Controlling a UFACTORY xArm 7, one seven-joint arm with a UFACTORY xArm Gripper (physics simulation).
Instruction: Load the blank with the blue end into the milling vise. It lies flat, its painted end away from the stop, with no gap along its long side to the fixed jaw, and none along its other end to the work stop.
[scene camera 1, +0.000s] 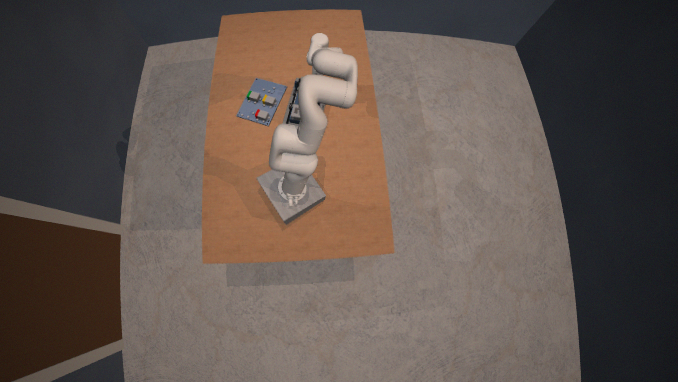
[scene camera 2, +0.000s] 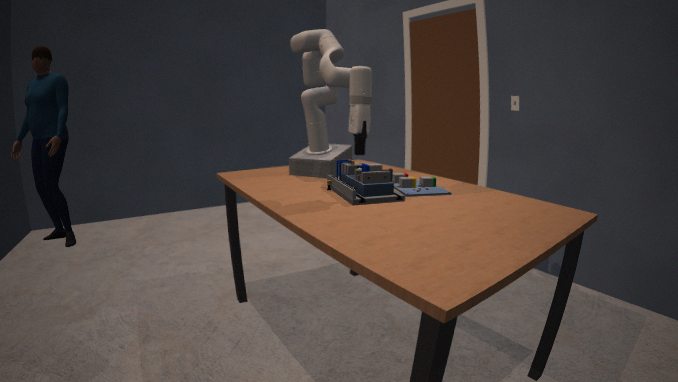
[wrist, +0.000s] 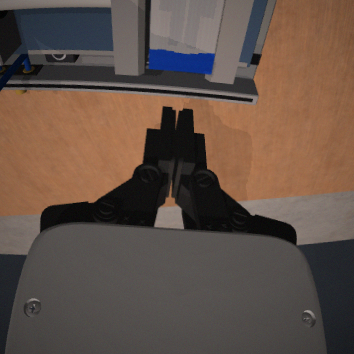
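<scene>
The milling vise (scene camera 1: 296, 113) (scene camera 2: 378, 188) (wrist: 200, 88) stands on the table. The blank with the blue end (scene camera 2: 367, 168) (wrist: 182, 37) lies flat between a grey jaw on its left (wrist: 128, 40) and one on its right (wrist: 233, 40) in the wrist view. Its blue end faces the gripper. A narrow dark strip shows beside the left jaw; no clear gap shows at the right jaw. The blank's other end and the work stop are not visible in the wrist view. My gripper (scene camera 2: 359, 152) (wrist: 173, 127) is shut and empty, raised and apart from the blank; the arm hides it in scene camera 1.
A blue plate (scene camera 1: 249, 108) (scene camera 2: 437, 191) beside the vise holds blanks with green (scene camera 1: 254, 97) (scene camera 2: 426, 182), yellow (scene camera 1: 269, 101) (scene camera 2: 406, 183) and red (scene camera 1: 262, 115) (scene camera 2: 399, 178) ends. A blue bar (wrist: 14, 71) stands at the vise's left in the wrist view. A person (scene camera 2: 47, 110) stands beyond the table.
</scene>
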